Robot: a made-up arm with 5 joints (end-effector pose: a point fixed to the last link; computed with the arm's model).
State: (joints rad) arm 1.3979 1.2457 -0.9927 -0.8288 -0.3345
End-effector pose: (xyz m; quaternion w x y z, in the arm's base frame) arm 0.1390 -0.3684 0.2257 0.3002 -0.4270 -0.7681 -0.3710
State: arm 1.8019 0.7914 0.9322 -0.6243 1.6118
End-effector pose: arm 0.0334 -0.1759 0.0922 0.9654 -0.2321 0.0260 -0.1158
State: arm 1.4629 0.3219 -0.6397 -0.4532 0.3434
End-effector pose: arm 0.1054 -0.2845 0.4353 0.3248 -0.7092 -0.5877 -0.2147
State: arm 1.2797 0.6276 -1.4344 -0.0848 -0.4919
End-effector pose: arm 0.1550 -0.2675 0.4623 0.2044 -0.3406 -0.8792 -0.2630
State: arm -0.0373 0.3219 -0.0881 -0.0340 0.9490
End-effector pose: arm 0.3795 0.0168 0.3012 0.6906 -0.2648 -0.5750 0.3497
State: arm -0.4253 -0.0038 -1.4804 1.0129 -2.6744
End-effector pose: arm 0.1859 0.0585 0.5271 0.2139 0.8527 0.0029 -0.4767
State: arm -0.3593 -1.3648 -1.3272 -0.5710 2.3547
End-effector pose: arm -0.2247 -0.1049 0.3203 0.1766 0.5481 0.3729 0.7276
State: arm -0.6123 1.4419 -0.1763 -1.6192 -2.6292
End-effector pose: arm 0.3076 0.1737 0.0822 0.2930 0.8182 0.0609 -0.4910
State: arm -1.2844 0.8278 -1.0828 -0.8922 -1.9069
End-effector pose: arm 0.1559 0.3122 0.3827 0.1985 0.9765 0.0481 -0.0692
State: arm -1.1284 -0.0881 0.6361 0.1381 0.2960
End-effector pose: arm 0.1590 0.2012 0.2553 0.6982 0.1825 -0.3872 0.5738
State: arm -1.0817 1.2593 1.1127 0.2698 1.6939
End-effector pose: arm 0.0805 0.0319 0.0850 0.1770 0.1419 0.4901 0.8416
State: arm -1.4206 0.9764 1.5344 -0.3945 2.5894
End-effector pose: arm 0.0696 0.0361 0.1180 0.3837 -0.1431 -0.2282 -0.8833
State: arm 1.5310 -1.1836 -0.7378 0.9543 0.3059
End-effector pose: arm 0.0699 0.1187 0.4805 0.2390 -0.7444 -0.5979 -0.1768
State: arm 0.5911 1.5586 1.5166 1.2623 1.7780
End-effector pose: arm 0.0916 -0.0086 0.2162 0.1570 0.9008 0.3922 0.1004
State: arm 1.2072 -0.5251 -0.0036 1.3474 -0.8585
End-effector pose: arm 0.1240 -0.1290 0.3826 0.4570 -0.0549 -0.3631 -0.8101
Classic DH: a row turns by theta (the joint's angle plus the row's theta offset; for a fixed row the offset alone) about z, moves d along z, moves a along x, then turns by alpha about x. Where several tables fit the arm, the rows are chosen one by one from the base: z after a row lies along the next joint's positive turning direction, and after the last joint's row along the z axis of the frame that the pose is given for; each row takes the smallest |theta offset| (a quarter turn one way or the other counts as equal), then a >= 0, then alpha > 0; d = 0 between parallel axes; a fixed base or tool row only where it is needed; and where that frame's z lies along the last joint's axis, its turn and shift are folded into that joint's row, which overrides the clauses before.
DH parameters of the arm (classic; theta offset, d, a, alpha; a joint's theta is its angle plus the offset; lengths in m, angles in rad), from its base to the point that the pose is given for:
base (fixed): 0 0 0.0694 3.1416
joint 1: 0 -0.2042 0.0247 1.5708
joint 2: -1.3269 0 0.1619 0
joint 3: 1.2883 0 0.1349 0
joint 4: -1.5322 0.0052 0 1.5708
joint 5: -0.0487 -0.068 0 0

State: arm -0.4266 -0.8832 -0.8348 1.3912 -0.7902
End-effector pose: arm 0.0377 -0.0087 0.4885 0.5703 0.4806 -0.6554 -0.1193
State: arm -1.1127 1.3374 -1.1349 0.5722 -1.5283
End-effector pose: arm 0.2276 0.3326 0.1329 0.8971 0.3778 -0.0868 -0.2121
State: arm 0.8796 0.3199 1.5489 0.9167 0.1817
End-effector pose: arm 0.0816 -0.0066 0.1870 0.7646 0.2768 0.4991 -0.2995
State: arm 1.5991 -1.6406 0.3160 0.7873 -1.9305
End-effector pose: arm 0.0760 0.0484 0.3991 0.1070 -0.1642 0.8538 0.4823
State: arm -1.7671 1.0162 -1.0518 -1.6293 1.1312
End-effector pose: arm 0.0044 0.3001 0.3314 0.0068 -0.3353 0.9409 0.0465
